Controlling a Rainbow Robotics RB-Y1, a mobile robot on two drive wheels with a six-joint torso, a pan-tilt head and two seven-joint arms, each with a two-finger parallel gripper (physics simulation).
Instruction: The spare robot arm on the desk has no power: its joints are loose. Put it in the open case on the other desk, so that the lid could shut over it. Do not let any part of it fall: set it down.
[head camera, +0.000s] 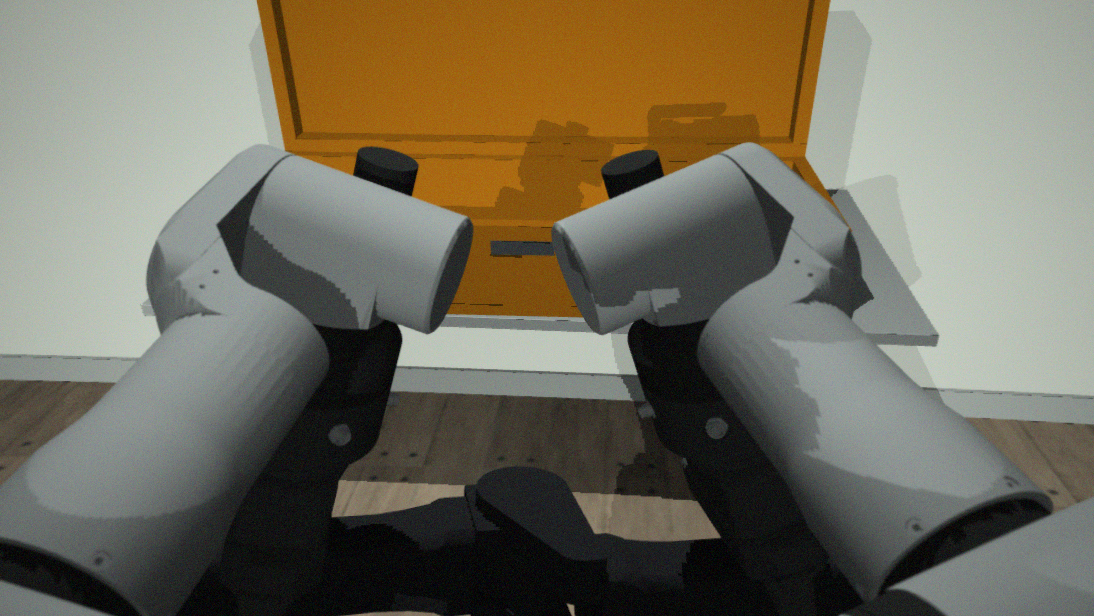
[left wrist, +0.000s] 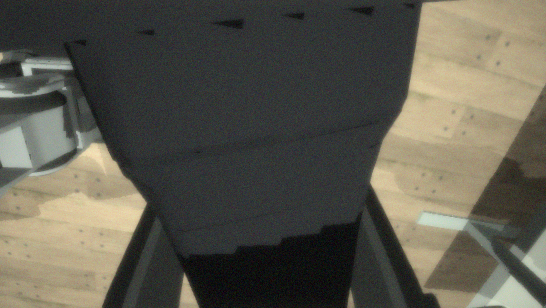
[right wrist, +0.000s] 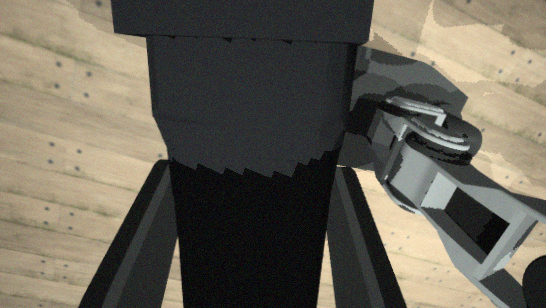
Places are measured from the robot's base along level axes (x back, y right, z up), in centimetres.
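Where they show: left gripper, between the fingertips: (head camera: 264, 597); right gripper, between the fingertips: (head camera: 775, 583) (right wrist: 256, 180).
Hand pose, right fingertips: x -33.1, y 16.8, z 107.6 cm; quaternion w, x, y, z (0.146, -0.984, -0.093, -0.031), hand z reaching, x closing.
Observation:
After its pixels a point has its place.
The spare arm (head camera: 528, 508) (left wrist: 260, 100) (right wrist: 250, 90) is dark and spans between my two forearms low in the head view, above the floor; a rounded joint shows at its middle. My left gripper (left wrist: 262, 177) {y -16.5, x -33.6, z 108.1 cm} is shut on one dark part of it. My right gripper (right wrist: 256, 180) {y 16.8, x -33.1, z 107.6 cm} is shut on another part. The fingertips are hidden in shadow in the head view. The orange case (head camera: 520, 283) {y 1.3, x -135.5, z 79.2 cm} stands beyond my arms with its lid (head camera: 535, 68) {y 6.6, x -181.9, z 109.2 cm} raised. Its interior is partly visible, with shadows; my wrists cover parts of its sides. The spare arm is nearer than the case and apart from it.
The case stands on a light grey desk (head camera: 888, 290) {y 75.5, x -140.9, z 72.1 cm} against a pale wall (head camera: 995, 191) {y 125.7, x -197.3, z 70.1 cm}. Wooden floor (head camera: 512, 428) {y -1.9, x -196.3, z 0.0 cm} shows below the desk. A light grey jointed structure (left wrist: 47, 125) {y -2.3, x 7.1, z 66.0 cm} (right wrist: 410, 170) {y 0.6, x 7.0, z 65.3 cm} shows beside the held arm in both wrist views. A pale bar (left wrist: 442, 220) {y 64.9, x -141.8, z 2.5 cm} lies low at the right.

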